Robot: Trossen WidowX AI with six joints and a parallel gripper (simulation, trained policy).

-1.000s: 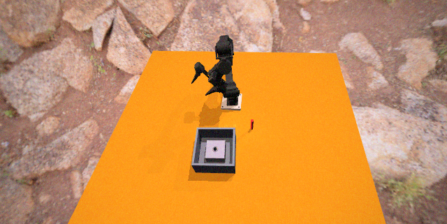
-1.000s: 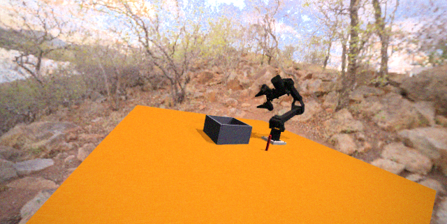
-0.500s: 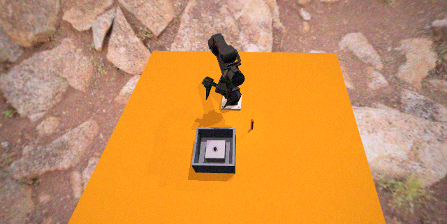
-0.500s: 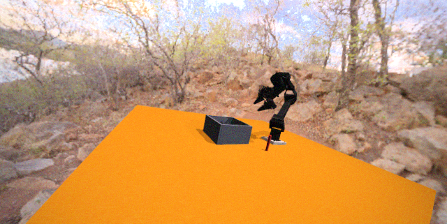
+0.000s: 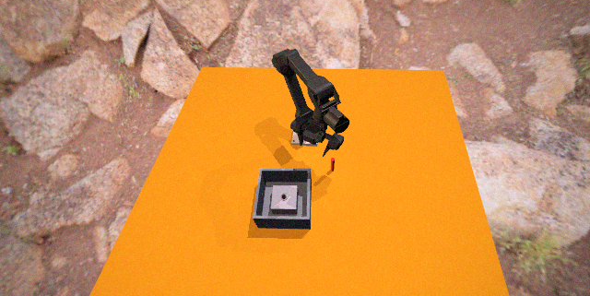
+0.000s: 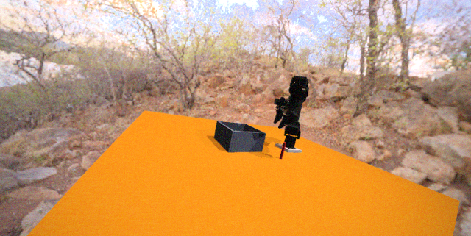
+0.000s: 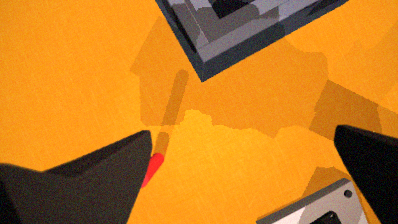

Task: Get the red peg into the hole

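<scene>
The red peg is 80 mm to the left of my gripper tip and 100 mm below it. The rest, counted from my gripper tip: dark grey box (140 mm ahead, 100 mm to the right, 110 mm below); grey plate (140 mm ahead, 100 mm to the right, 100 mm below).
</scene>
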